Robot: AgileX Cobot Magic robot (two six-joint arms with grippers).
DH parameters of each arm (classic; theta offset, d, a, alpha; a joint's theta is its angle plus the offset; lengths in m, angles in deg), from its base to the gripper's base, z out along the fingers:
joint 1: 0 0.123 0 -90
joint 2: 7.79 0 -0.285 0
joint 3: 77.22 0 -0.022 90
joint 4: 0 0.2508 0 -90
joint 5: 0 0 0.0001 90
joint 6: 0 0.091 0 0
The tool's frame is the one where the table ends.
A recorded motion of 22 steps. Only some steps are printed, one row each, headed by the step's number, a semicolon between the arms.
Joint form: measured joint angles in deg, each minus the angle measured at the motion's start. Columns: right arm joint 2, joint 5, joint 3, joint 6, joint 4, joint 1; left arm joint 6, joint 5, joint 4, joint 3, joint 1, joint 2.
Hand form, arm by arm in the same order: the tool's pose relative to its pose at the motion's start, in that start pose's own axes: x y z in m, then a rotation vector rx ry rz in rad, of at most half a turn. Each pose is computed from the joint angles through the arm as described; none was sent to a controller.
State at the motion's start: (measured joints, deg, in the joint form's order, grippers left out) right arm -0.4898 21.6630 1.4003 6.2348 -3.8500 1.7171; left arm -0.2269 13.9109 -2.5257 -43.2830 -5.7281 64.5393
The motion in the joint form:
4: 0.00 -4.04 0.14 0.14 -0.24 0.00; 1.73 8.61 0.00 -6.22 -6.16 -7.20
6: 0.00 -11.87 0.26 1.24 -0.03 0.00; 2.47 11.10 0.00 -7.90 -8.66 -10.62
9: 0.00 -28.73 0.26 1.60 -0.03 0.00; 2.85 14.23 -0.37 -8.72 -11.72 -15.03
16: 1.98 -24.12 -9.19 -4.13 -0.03 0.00; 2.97 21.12 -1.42 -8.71 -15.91 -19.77
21: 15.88 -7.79 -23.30 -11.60 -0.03 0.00; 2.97 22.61 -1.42 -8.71 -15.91 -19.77
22: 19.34 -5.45 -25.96 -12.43 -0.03 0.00; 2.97 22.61 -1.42 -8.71 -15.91 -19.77
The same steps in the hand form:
4: -0.0056 0.0006 0.0001 -0.0062 -0.0678 -0.0016; -0.0308 -0.0255 -0.0490 0.1040 -0.0802 0.0834
6: -0.0172 0.0020 -0.0013 -0.0243 -0.2012 0.0210; -0.0382 -0.0332 -0.0725 0.1465 -0.1250 0.1151
9: -0.0421 0.0047 -0.0104 -0.0611 -0.4932 0.0268; -0.0389 -0.0400 -0.0999 0.2020 -0.1599 0.1384
16: -0.0842 0.0057 -0.0307 -0.0312 -0.5458 -0.0694; -0.0272 -0.0466 -0.1262 0.2811 -0.1178 0.1650
21: -0.1305 0.0063 -0.0228 0.0065 -0.2657 -0.1991; -0.0248 -0.0463 -0.1259 0.2801 -0.0919 0.1687
22: -0.1398 0.0066 -0.0174 0.0075 -0.2108 -0.2141; -0.0248 -0.0463 -0.1259 0.2801 -0.0919 0.1687

